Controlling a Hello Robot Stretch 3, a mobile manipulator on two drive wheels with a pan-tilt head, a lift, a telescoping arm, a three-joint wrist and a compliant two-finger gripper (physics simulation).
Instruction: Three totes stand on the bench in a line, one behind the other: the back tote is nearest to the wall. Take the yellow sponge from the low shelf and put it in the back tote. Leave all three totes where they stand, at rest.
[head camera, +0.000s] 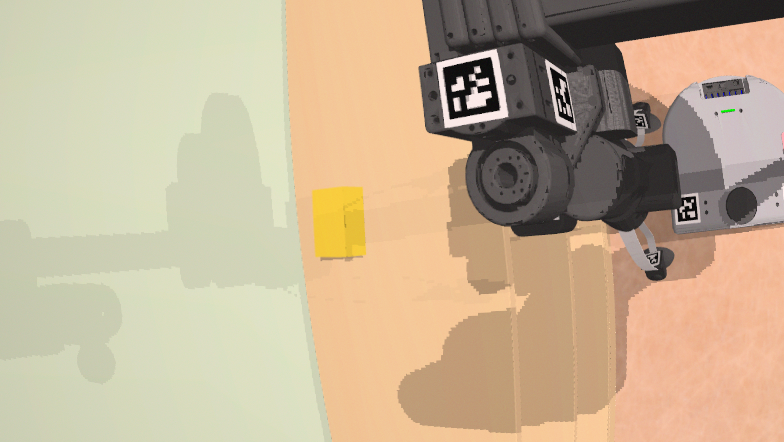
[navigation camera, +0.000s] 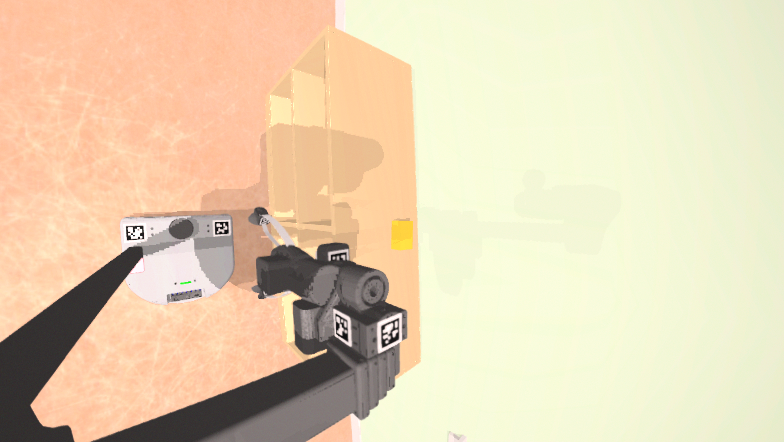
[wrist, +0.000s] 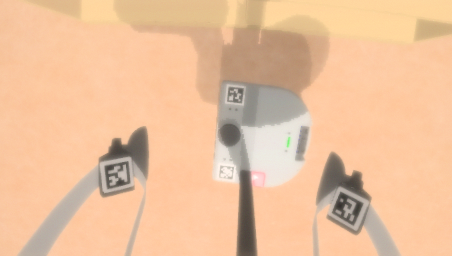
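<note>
The yellow sponge lies on the top board of the low shelf, close to the wall-side edge. My gripper is open, with its two fingertips wide apart and nothing between them. It points down beside the shelf's open front, on the side of my base, and is well apart from the sponge. In the wrist view the fingers are over the floor and my base, and the sponge does not show. The three totes and the bench do not show in these views.
My base stands on the floor in front of the shelf. My telescoping arm reaches over the shelf, with the wrist above its front part. A pale green wall is behind the shelf. My mast shows in the wrist view.
</note>
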